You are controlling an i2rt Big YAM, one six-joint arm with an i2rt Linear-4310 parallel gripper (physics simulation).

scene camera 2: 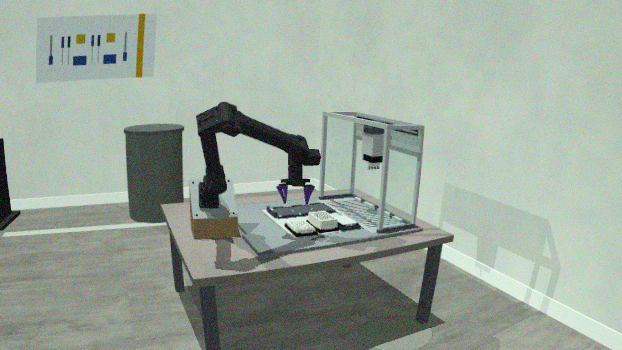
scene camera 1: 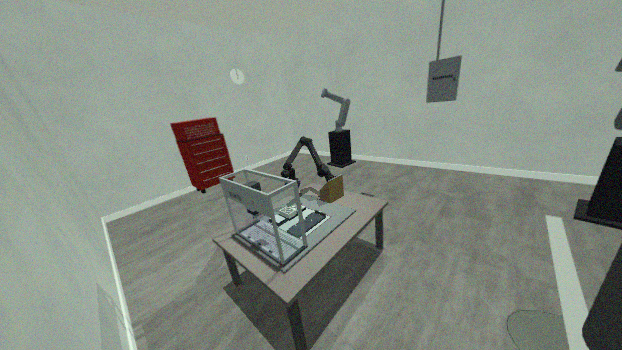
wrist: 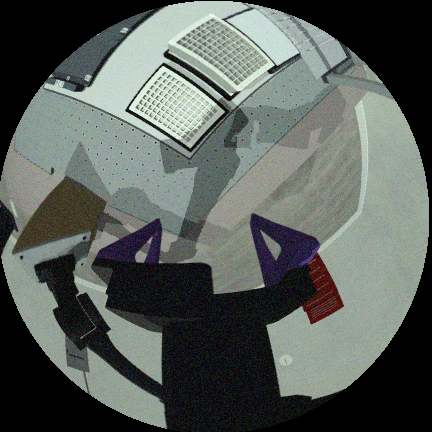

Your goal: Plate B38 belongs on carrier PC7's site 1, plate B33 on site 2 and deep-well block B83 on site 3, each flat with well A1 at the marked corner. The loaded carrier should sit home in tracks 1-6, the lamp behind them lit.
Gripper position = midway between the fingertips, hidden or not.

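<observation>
My gripper [wrist: 205,220] holds nothing and is open. A clear-walled frame enclosure [scene camera 2: 394,187] is in view; the same clear-walled frame enclosure [scene camera 1: 280,237] is visible too.
</observation>
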